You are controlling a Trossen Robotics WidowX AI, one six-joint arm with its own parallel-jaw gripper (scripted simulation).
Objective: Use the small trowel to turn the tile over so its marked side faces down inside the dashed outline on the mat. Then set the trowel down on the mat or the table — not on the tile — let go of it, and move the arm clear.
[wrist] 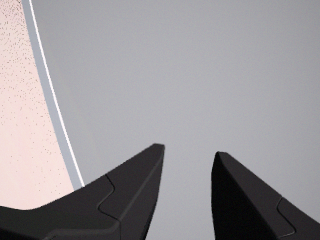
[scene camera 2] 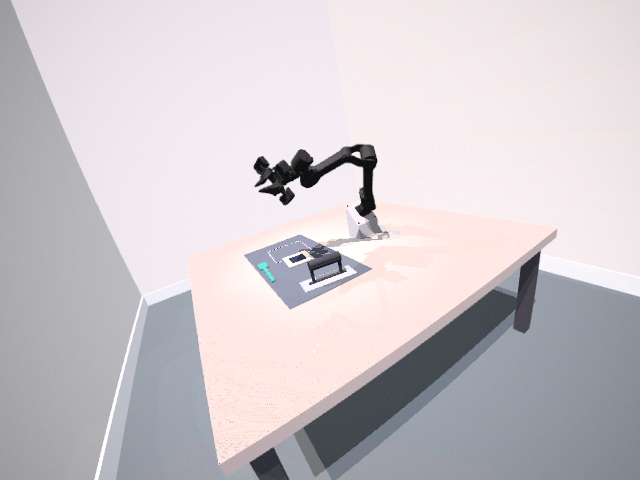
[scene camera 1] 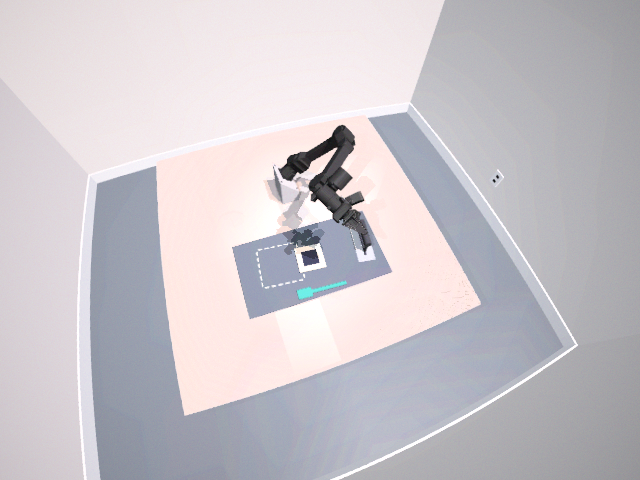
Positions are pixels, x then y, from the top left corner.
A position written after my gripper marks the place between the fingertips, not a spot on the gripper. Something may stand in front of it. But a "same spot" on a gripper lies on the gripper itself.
Labels:
my gripper: wrist; scene camera 2 256, 188; scene camera 1
same spot on my gripper: (wrist: 127, 195) = (scene camera 1: 360, 222)
same spot on mat: (scene camera 1: 278, 265) = (scene camera 2: 288, 250)

